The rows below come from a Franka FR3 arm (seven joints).
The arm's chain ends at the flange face. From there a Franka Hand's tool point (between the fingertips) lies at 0.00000 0.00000 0.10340 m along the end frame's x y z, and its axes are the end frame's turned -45 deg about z.
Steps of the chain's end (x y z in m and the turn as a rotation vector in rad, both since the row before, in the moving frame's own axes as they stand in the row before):
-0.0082 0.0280 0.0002 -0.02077 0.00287 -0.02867
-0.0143 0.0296 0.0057 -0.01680 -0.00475 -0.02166
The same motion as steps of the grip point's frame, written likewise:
-0.0269 0.0157 0.0002 -0.01672 -0.01266 -0.02867
-0.0326 0.0117 0.0057 -0.00852 -0.01524 -0.02166

